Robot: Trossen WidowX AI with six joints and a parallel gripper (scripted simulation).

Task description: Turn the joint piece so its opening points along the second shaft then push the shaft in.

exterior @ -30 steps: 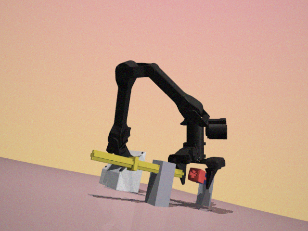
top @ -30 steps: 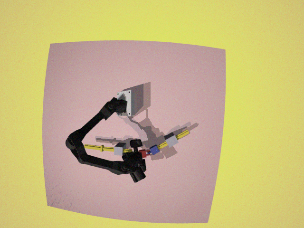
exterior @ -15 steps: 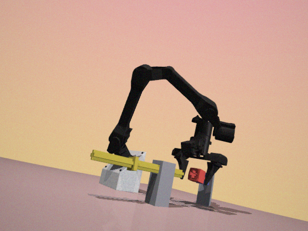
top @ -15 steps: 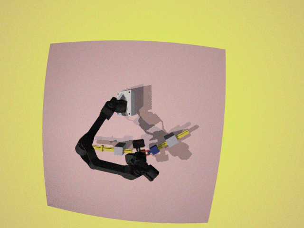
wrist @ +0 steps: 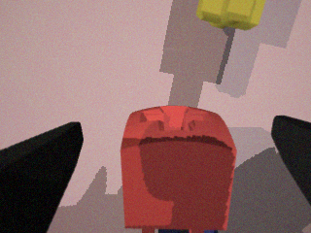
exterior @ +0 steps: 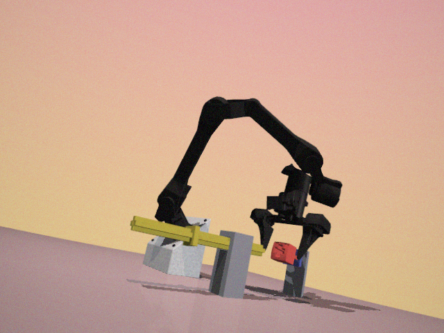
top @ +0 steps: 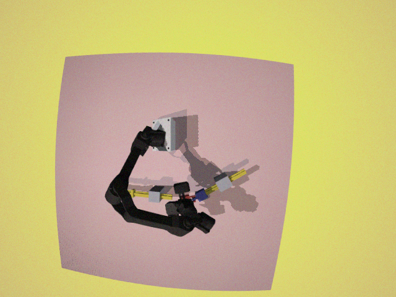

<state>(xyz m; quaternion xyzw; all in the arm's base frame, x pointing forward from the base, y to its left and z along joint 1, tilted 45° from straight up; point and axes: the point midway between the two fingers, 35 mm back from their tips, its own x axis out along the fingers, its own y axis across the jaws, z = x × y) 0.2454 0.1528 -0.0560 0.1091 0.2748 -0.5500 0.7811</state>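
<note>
The red joint piece is 20 mm to the left of my gripper tip, 10 mm behind it and 10 mm above it.
</note>
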